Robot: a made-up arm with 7 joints.
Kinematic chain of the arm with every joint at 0, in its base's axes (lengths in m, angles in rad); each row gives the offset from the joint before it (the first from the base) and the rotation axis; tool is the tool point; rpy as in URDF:
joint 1: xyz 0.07 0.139 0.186 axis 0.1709 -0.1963 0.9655
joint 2: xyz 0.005 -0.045 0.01 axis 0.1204 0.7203 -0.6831
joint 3: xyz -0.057 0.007 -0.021 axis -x
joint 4: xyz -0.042 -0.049 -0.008 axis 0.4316 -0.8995 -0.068
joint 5: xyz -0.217 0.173 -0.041 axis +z
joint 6: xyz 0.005 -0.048 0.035 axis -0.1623 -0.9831 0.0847
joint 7: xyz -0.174 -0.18 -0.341 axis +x
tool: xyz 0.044 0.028 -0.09 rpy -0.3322 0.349 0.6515
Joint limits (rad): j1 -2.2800..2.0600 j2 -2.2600..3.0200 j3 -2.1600..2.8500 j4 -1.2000..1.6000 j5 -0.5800..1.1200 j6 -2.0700..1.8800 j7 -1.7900..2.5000
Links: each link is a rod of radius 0.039 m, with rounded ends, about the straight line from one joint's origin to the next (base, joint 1, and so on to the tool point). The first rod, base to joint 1, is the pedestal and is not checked.
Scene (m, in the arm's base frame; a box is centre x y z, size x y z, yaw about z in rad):
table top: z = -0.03
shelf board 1: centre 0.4 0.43 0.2 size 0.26 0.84 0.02 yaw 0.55
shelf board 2: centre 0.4 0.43 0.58 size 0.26 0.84 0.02 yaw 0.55
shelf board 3: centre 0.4 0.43 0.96 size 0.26 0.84 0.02 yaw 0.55
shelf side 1: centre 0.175 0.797 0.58 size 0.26 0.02 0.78 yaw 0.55
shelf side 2: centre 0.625 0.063 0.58 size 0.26 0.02 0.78 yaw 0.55
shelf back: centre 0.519 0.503 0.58 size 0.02 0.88 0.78 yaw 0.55
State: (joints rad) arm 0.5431 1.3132 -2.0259 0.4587 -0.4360 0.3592 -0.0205
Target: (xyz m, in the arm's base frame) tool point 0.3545 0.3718 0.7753
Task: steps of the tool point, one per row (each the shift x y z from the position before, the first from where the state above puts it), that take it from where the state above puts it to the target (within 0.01 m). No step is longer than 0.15 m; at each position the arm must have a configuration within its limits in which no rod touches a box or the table.
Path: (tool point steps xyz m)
1: -0.0941 -0.0260 0.0030
2: -0.0710 -0.0461 -0.0007
3: -0.0476 -0.0582 -0.0023
4: 0.0039 0.0033 0.0967
5: 0.0200 -0.0295 0.1008
6: 0.0254 -0.0644 0.0930
7: 0.0169 -0.0950 0.0746
8: 0.0550 0.0495 0.0087
9: 0.0662 0.0410 0.0000
10: 0.0742 0.0293 -0.0087

